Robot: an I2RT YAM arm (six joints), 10 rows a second.
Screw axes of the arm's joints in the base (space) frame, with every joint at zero. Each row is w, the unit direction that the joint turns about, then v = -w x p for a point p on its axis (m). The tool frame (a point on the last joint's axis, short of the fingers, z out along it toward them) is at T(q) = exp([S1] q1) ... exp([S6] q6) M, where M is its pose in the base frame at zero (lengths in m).
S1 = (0, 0, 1, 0.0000, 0.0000, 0.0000)
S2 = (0, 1, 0, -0.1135, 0.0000, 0.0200)
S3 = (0, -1, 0, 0.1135, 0.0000, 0.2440)
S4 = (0, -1, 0, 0.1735, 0.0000, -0.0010)
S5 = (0, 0, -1, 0.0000, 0.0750, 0.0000)
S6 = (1, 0, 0, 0.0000, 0.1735, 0.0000)
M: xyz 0.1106 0.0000 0.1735 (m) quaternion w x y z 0.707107 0 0.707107 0
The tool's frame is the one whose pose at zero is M.
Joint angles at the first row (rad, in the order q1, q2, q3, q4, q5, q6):
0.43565 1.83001 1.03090 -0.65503 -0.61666 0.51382
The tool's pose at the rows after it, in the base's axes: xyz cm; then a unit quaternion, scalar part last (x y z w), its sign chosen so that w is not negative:
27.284, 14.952, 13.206, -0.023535, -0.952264, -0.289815, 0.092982
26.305, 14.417, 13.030, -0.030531, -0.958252, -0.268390, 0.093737
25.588, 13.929, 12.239, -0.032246, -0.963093, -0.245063, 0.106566
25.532, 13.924, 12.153, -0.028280, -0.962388, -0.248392, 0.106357
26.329, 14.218, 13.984, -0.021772, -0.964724, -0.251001, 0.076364
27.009, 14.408, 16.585, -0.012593, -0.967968, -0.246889, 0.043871
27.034, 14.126, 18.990, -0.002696, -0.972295, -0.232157, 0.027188
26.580, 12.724, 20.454, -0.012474, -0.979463, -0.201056, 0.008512
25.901, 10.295, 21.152, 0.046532, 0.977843, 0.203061, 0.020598
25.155, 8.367, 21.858, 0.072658, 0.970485, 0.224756, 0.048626
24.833, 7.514, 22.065, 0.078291, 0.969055, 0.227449, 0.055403
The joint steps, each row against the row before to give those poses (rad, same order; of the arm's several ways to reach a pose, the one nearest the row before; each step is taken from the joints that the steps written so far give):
0.00002 -0.00607 -0.00923 -0.00759 0.00608 0.00467
0.00152 -0.02913 -0.04135 -0.00766 0.03979 0.00766
-0.00156 0.00453 -0.02765 -0.01848 0.03080 -0.01379
0.00002 0.00002 -0.00470 0.00616 -0.00611 -0.00765
0.00001 -0.03209 0.04592 -0.01987 0.02292 0.00152
-0.00001 -0.04298 0.06421 -0.05362 0.03668 -0.00764
-0.00457 -0.04290 0.05538 -0.08892 0.03996 -0.02604
-0.02899 -0.05520 0.00483 -0.06302 0.07054 -0.01546
-0.06901 -0.08431 -0.05963 0.01972 0.01401 0.00768
-0.06299 -0.08129 -0.05382 0.03226 -0.02751 0.00615
-0.02919 -0.02622 -0.01542 -0.00448 -0.00631 -0.01528

